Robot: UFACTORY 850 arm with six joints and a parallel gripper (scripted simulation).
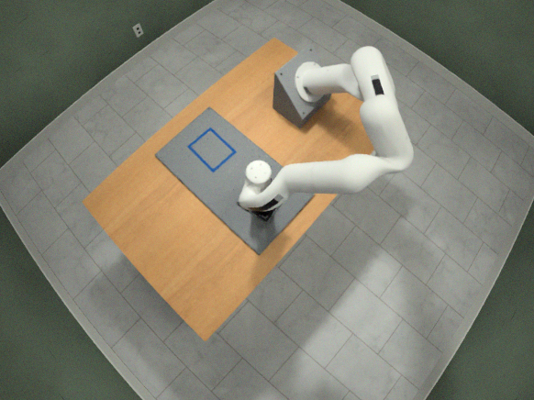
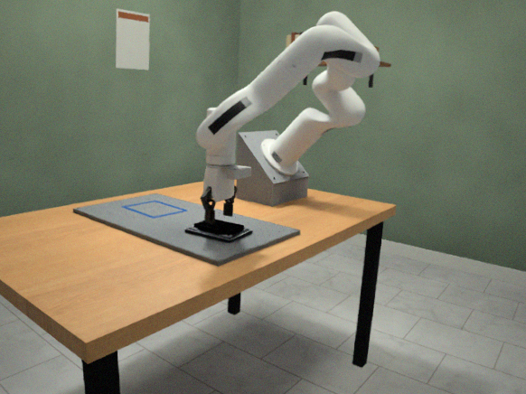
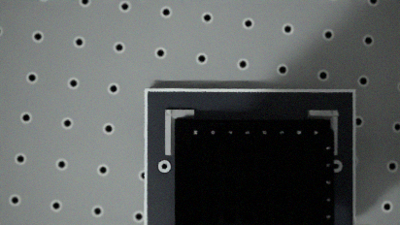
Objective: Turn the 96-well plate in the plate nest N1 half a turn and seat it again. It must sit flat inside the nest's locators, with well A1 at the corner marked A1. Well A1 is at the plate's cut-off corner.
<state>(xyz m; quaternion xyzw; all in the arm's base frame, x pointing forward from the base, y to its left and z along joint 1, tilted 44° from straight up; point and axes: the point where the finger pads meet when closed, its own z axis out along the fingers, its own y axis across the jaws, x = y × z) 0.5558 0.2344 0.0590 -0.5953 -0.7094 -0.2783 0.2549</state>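
Now: hand 3 cm above the 96-well plate. The rest, counted from my hand: plate nest N1 (5 cm below).
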